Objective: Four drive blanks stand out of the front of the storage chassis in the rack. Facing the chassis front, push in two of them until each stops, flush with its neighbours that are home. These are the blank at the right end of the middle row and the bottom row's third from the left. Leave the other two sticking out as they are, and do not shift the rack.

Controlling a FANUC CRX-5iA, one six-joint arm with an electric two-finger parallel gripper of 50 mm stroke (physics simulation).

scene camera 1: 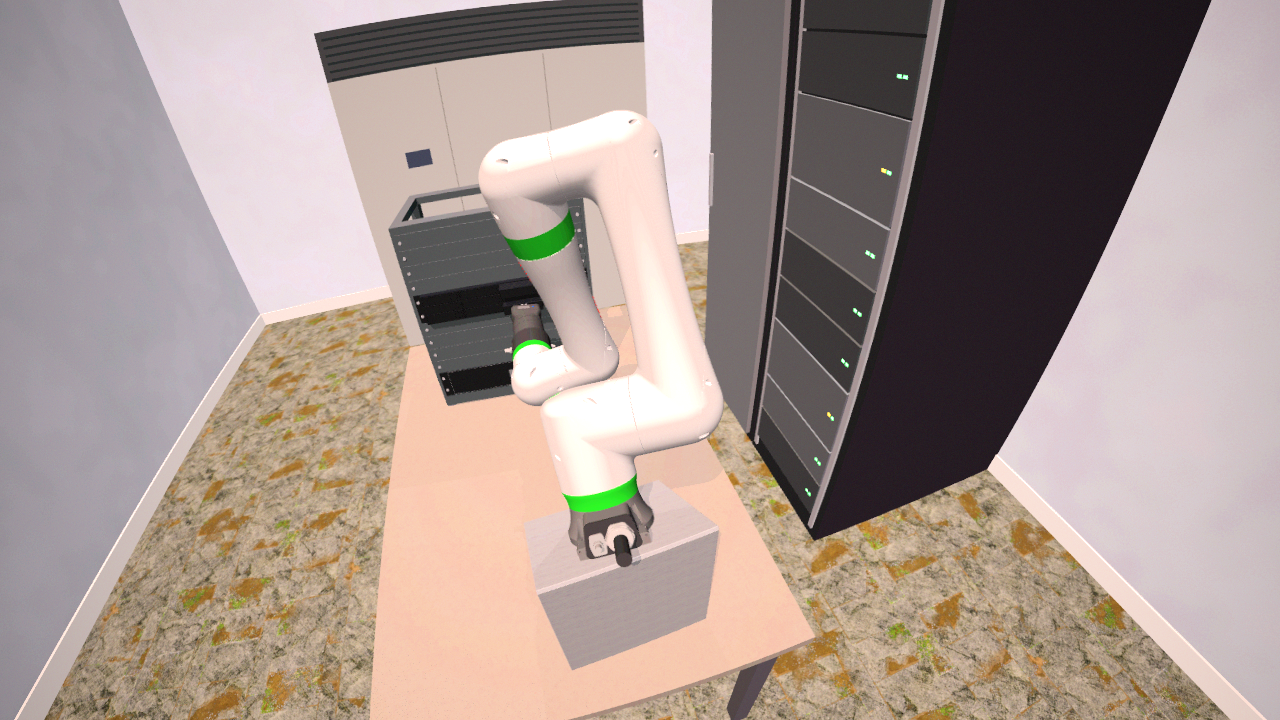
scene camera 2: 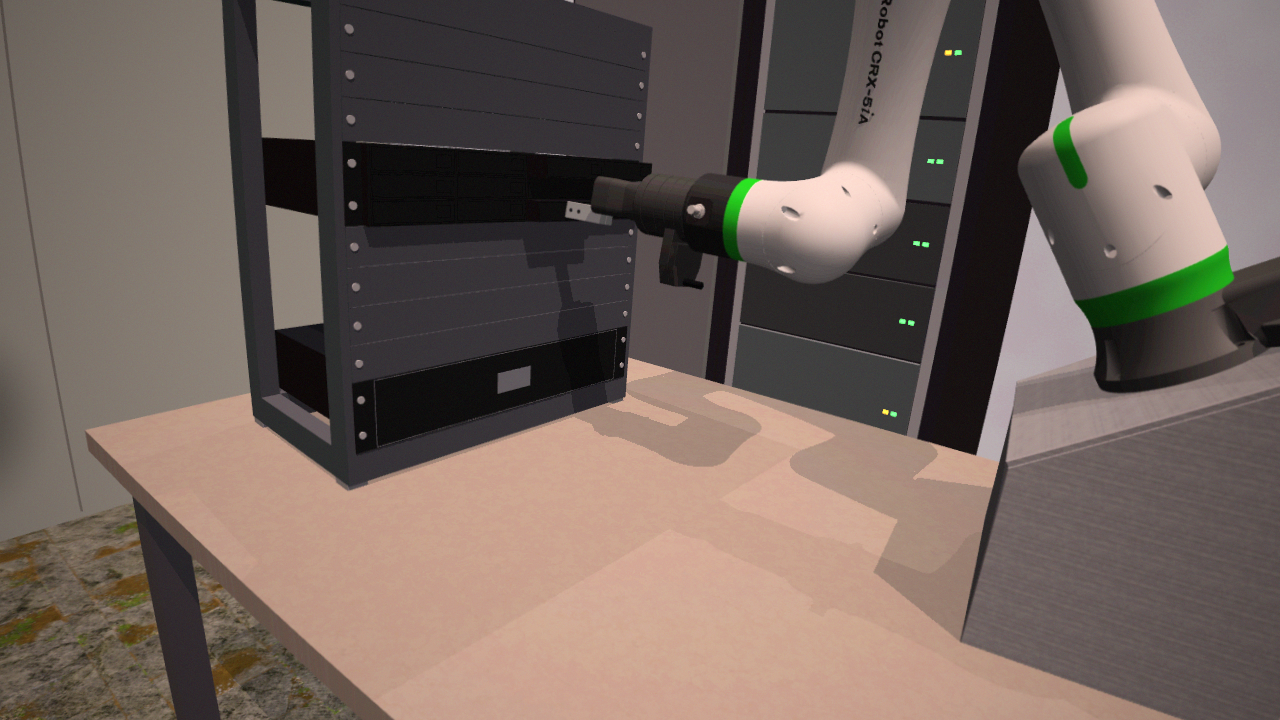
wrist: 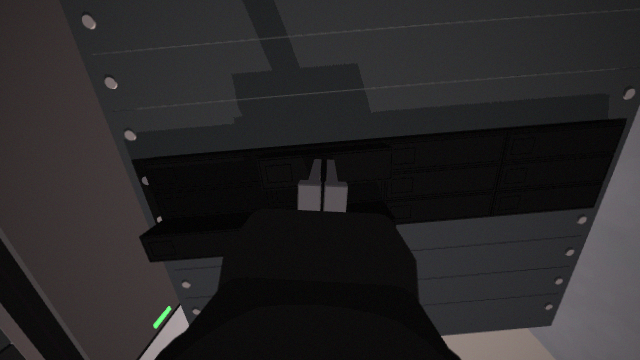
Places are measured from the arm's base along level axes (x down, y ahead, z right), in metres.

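Pixels of known places: gripper, fingertip midpoint: (scene camera 1: 524,307) (scene camera 2: 569,209) (wrist: 323,172); arm's base at its link origin: (scene camera 1: 612,527) (scene camera 2: 1183,360).
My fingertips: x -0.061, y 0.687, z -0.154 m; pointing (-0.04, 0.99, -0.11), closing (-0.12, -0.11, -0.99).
For each thing: its top centre in the pictures, then the offset to it from my fingertips. "spot": a spot on its surface instead. Level surfaces: height alone.
- middle row's right-end blank at a spot on its surface: (wrist: 180,200) spot: dz +0.137, dx -0.023, dy +0.031 m
- top row's right-end blank at its top centre: (wrist: 234,222) (scene camera 2: 598,159) dz +0.104, dx -0.069, dy +0.060 m
- top-row blank at a spot on its surface: (wrist: 372,207) spot: dz -0.044, dx -0.041, dy +0.010 m
- wooden table at its surface level: dx +0.333 m
The storage chassis (scene camera 1: 460,306) (scene camera 2: 438,185) (wrist: 550,170) is a black band across the rack; the wrist view shows it upside down. The bottom row's third blank from the left (wrist: 278,173) is in front of my gripper (scene camera 2: 568,210) (wrist: 323,172), which is shut and empty. Its tips overlap that blank's face; contact and remaining protrusion are unclear. The middle row's right-end blank (wrist: 180,200) looks level with the front, though dark. The top row's right-end blank (wrist: 185,248) plainly sticks out. Another top-row blank (wrist: 372,207) juts out, partly hidden behind the gripper body.
The grey rack (scene camera 1: 487,246) (scene camera 2: 332,268) (wrist: 450,45) stands upright on the wooden table (scene camera 1: 456,537) (scene camera 2: 537,555). A black unit (scene camera 2: 447,407) with a light label sits low in it. A tall server cabinet (scene camera 1: 1002,268) stands to the right. The arm's grey pedestal (scene camera 1: 635,617) (scene camera 2: 1136,528) is on the table.
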